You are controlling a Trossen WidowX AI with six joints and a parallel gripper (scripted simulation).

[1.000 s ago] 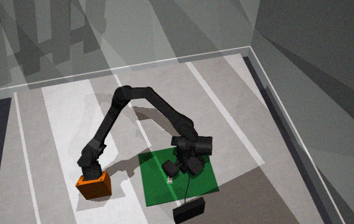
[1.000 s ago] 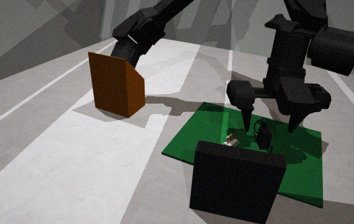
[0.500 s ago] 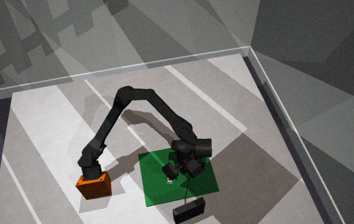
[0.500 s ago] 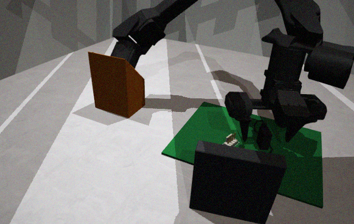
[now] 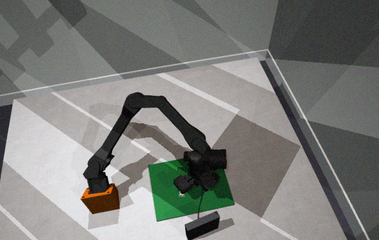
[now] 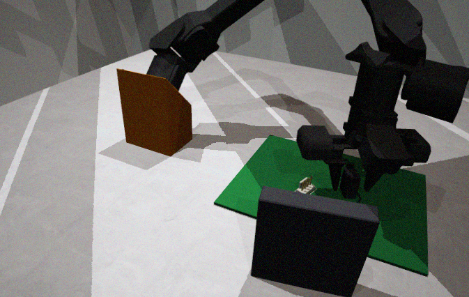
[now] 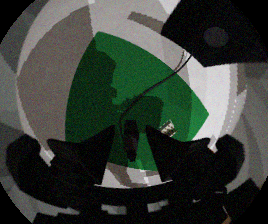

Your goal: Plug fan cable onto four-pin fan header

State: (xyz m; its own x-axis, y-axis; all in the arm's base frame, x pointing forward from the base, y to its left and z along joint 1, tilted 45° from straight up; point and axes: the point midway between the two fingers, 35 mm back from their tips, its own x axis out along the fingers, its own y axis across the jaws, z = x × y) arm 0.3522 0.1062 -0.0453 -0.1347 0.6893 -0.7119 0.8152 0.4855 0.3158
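The green board is 3 cm behind my gripper tip and 3 cm below it. The rest, counted from my gripper tip: black fan box (18 cm to the right, 4 cm above); then black plug (1 cm to the left, 1 cm above).
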